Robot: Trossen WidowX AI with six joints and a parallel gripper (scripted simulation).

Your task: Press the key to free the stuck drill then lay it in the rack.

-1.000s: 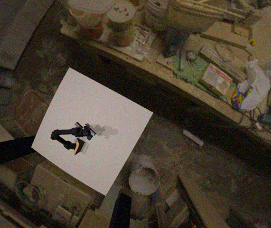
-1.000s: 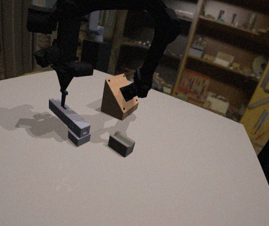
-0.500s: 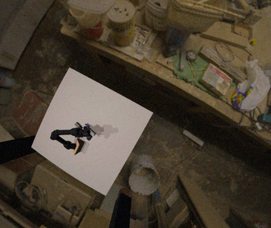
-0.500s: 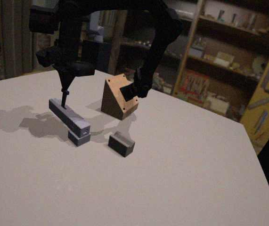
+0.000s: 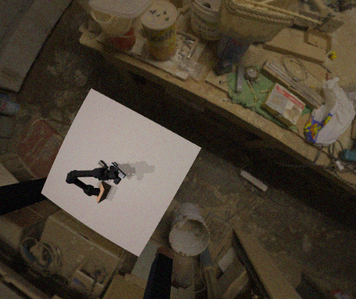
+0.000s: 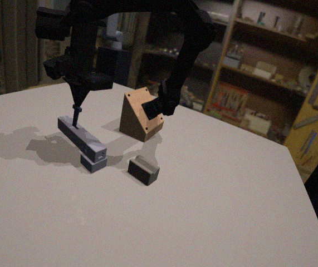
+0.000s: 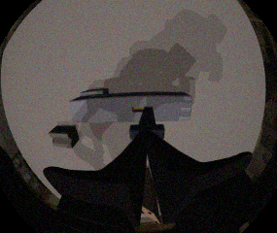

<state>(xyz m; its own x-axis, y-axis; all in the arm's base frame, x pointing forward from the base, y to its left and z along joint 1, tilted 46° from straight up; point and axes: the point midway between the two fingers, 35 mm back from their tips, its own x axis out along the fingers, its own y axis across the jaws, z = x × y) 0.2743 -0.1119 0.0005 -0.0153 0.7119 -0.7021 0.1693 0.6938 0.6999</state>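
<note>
Right now my gripper tip is 30 mm above the dark key. The rest, counted from my gripper tip: grey housing (10 mm ahead, 30 mm to the left, 90 mm below); drill (10 mm ahead, 50 mm to the left, 80 mm below).
</note>
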